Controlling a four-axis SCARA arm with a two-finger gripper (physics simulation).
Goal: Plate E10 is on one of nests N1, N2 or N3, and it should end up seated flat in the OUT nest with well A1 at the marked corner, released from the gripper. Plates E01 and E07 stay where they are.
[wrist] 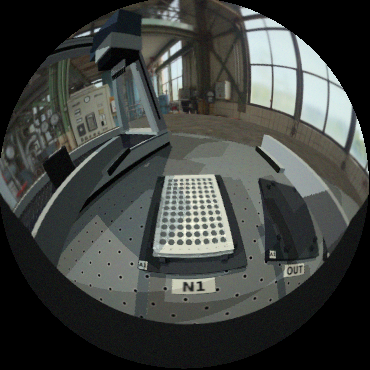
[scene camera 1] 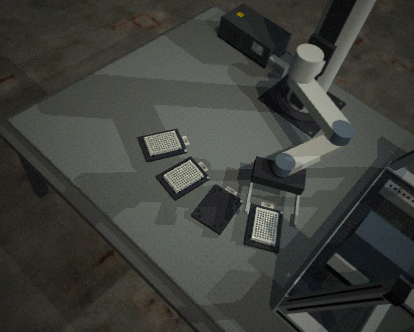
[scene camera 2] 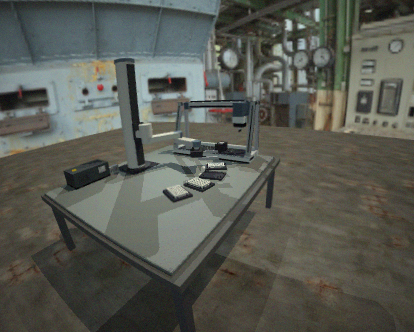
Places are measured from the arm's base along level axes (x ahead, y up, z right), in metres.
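Where they show: gripper, fingertip midpoint: (wrist: 194, 136) (scene camera 1: 270, 219) (scene camera 2: 218, 154); arm's base, link origin: (scene camera 1: 301, 103) (scene camera 2: 136, 167).
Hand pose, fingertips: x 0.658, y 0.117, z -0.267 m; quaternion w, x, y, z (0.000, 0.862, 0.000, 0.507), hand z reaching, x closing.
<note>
Each offset is from my fingertips to the top centre of the thing. "pt": to the spot under its first point.
A white 96-well plate @(dx -0.018, dy -0.078, dz +0.006 m) (scene camera 1: 265, 226) (scene camera 2: 216, 165) (wrist: 194, 215) lies on the dark nest N1 @(pt dx -0.060, dy -0.092, dz +0.090 m) (wrist: 240, 262); no plate label is readable on it. My gripper (scene camera 1: 270, 216) (wrist: 194, 136) is open and empty, its fingers wide apart to the left and right of that plate in the wrist view and higher than it. The OUT nest @(dx +0.045, dy -0.082, dz +0.172 m) (scene camera 1: 217, 209) (scene camera 2: 212, 175) (wrist: 288, 220) holds no plate; its A1 mark is at the near left corner in the wrist view. Two more white plates sit on the other nests: the middle one @(dx +0.041, dy -0.078, dz +0.348 m) (scene camera 1: 184, 176) (scene camera 2: 199, 183) and the far one @(dx -0.009, dy -0.078, dz +0.510 m) (scene camera 1: 163, 142) (scene camera 2: 177, 192); their labels are unreadable.
A framed machine (scene camera 1: 330, 240) (scene camera 2: 254, 131) (wrist: 145, 92) stands beside N1, left of it in the wrist view. A dark box @(pt dx -0.716, dy +0.011, dz +0.630 m) (scene camera 1: 254, 34) (scene camera 2: 87, 173) stands near the arm's column (scene camera 2: 128, 115). The name tag of N1 @(pt dx -0.103, dy -0.102, dz +0.055 m) (wrist: 193, 286) lies at the nest's near edge.
</note>
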